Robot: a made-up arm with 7 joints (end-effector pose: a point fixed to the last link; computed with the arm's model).
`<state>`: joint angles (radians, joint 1 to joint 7).
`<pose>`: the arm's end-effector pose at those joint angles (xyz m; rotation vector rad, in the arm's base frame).
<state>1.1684 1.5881 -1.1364 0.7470 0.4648 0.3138 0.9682</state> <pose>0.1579 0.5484 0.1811 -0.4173 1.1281 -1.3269</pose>
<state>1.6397 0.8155 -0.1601 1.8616 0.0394 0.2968 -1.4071</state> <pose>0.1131 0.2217 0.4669 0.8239 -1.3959 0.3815</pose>
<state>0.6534 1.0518 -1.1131 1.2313 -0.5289 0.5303 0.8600</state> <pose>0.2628 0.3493 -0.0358 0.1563 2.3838 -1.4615</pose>
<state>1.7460 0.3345 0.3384 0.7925 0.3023 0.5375 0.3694</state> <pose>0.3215 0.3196 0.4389 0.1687 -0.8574 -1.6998</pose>
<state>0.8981 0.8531 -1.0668 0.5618 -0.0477 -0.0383 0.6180</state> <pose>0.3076 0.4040 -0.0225 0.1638 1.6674 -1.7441</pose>
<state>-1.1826 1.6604 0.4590 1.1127 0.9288 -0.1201 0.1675</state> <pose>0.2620 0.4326 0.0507 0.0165 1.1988 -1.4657</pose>
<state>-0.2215 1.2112 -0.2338 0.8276 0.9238 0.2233 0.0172</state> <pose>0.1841 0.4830 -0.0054 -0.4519 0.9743 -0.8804</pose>
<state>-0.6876 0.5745 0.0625 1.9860 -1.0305 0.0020 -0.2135</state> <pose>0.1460 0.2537 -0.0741 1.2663 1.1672 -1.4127</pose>
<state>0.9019 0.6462 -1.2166 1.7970 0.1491 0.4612 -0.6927</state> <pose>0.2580 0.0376 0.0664 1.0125 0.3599 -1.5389</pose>
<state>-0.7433 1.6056 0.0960 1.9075 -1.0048 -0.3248 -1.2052</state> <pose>0.2482 0.3233 0.0429 2.3222 0.0917 -1.4955</pose>
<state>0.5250 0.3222 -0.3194 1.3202 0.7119 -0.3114 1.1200</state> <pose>0.3284 0.1518 0.0967 0.5280 -0.6033 -2.7831</pose>
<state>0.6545 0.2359 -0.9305 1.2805 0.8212 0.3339 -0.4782</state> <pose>0.3060 -0.0076 0.0463 -0.2720 0.3621 -1.8427</pose>
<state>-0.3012 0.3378 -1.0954 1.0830 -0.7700 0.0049 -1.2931</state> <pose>-0.0392 0.0854 -0.2373 1.0206 0.5996 -1.6534</pose>
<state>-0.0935 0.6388 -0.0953 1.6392 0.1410 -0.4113 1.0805</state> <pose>0.2306 0.2304 0.0049 0.6301 0.5126 -2.7877</pose>
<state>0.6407 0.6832 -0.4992 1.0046 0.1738 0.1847 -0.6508</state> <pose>0.3700 0.2818 0.0199 0.4712 0.5535 -0.8271</pose>
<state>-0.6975 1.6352 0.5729 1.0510 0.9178 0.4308 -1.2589</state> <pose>0.2992 0.4827 0.2071 0.5072 0.7471 0.2943</pose>
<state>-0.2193 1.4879 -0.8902 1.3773 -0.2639 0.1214 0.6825</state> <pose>0.0779 0.4269 -0.0382 0.1911 -2.3916 1.7155</pose>
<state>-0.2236 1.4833 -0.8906 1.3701 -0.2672 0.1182 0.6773</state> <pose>0.0762 0.4279 -0.0395 0.1901 -2.3903 1.7140</pose>
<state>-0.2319 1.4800 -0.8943 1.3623 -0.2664 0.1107 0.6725</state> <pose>0.0728 0.4290 -0.0410 0.1972 -2.3804 1.7138</pose>
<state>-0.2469 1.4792 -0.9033 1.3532 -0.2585 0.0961 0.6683</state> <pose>0.0666 0.4303 -0.0424 0.2181 -2.3571 1.7150</pose>
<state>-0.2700 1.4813 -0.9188 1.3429 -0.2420 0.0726 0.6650</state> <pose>0.0570 0.4319 -0.0436 0.2554 -2.3170 1.7184</pose>
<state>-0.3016 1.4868 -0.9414 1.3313 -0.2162 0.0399 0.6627</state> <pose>0.0439 0.4337 -0.0440 0.3103 -2.2605 1.7229</pose>
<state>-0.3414 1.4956 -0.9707 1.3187 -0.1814 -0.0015 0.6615</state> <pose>0.0275 0.4358 -0.0431 0.3818 -2.1891 1.7274</pose>
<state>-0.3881 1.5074 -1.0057 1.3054 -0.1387 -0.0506 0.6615</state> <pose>0.0088 0.4382 -0.0402 0.4671 -2.1063 1.7308</pose>
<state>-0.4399 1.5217 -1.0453 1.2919 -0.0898 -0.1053 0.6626</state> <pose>-0.0114 0.4408 -0.0350 0.5625 -2.0167 1.7317</pose>
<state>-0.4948 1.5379 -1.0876 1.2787 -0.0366 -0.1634 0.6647</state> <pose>-0.0317 0.4434 -0.0272 0.6637 -1.9252 1.7295</pose>
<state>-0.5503 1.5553 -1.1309 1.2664 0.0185 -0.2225 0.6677</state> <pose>-0.0509 0.4461 -0.0172 0.7658 -1.8366 1.7240</pose>
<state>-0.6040 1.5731 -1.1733 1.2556 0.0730 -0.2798 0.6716</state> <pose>-0.0680 0.4487 -0.0057 0.8644 -1.7547 1.7154</pose>
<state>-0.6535 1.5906 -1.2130 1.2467 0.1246 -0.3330 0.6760</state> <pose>-0.0825 0.4510 0.0064 0.9549 -1.6828 1.7048</pose>
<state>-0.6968 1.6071 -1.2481 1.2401 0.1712 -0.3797 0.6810</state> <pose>-0.0938 0.4529 0.0182 1.0343 -1.6229 1.6934</pose>
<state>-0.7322 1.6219 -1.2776 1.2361 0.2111 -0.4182 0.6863</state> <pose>-0.1021 0.4543 0.0286 1.1002 -1.5755 1.6827</pose>
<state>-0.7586 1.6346 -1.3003 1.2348 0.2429 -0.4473 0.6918</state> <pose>-0.1076 0.4553 0.0369 1.1509 -1.5405 1.6737</pose>
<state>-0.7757 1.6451 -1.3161 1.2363 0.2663 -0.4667 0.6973</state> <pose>-0.1106 0.4556 0.0429 1.1866 -1.5168 1.6675</pose>
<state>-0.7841 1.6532 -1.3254 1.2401 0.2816 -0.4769 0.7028</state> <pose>-0.1118 0.4555 0.0464 1.2086 -1.5028 1.6641</pose>
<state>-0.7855 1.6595 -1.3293 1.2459 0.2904 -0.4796 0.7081</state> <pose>-0.1114 0.4549 0.0479 1.2196 -1.4965 1.6632</pose>
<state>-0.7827 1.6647 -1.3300 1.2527 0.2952 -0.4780 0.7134</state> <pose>-0.1102 0.4541 0.0482 1.2239 -1.4945 1.6638</pose>
